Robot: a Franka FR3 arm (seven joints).
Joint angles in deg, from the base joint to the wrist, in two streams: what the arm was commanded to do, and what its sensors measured. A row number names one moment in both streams.
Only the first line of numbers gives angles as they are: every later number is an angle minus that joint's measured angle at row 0.
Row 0, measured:
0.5, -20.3, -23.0, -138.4, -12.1, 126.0, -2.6
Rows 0 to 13, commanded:
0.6, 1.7, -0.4, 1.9, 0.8, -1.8, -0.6
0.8, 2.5, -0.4, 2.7, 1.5, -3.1, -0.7
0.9, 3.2, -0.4, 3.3, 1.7, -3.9, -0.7
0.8, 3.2, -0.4, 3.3, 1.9, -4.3, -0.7
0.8, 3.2, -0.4, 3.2, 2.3, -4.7, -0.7
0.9, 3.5, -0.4, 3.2, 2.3, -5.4, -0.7
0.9, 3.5, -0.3, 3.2, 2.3, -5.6, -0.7
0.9, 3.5, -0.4, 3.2, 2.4, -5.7, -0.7
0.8, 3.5, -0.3, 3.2, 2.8, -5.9, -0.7
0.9, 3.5, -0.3, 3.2, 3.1, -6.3, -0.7
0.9, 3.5, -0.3, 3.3, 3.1, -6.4, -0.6
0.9, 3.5, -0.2, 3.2, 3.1, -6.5, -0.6
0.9, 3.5, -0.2, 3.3, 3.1, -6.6, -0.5
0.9, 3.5, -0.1, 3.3, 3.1, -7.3, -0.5
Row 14, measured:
0.5, 3.7, -0.1, 1.4, 2.0, -4.5, 0.0
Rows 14 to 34, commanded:
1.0, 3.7, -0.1, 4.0, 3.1, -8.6, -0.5
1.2, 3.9, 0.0, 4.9, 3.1, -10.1, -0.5
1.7, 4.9, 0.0, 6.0, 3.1, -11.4, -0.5
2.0, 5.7, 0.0, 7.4, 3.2, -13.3, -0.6
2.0, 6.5, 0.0, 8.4, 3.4, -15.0, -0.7
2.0, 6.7, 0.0, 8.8, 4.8, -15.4, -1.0
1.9, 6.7, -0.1, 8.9, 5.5, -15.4, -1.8
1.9, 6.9, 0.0, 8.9, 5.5, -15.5, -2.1
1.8, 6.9, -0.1, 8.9, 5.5, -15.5, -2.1
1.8, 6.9, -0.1, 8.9, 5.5, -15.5, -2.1
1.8, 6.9, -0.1, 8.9, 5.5, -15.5, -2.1
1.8, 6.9, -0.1, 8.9, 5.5, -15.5, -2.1
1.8, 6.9, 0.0, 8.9, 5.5, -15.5, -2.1
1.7, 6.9, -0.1, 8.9, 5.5, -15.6, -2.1
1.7, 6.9, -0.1, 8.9, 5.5, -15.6, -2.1
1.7, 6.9, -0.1, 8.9, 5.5, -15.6, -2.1
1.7, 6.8, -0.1, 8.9, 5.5, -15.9, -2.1
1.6, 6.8, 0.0, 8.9, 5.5, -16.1, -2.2
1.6, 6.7, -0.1, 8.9, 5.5, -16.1, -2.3
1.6, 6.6, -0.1, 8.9, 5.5, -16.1, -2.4
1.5, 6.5, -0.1, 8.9, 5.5, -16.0, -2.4
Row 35, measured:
1.5, 7.0, 0.1, 7.1, 4.2, -14.0, -1.0
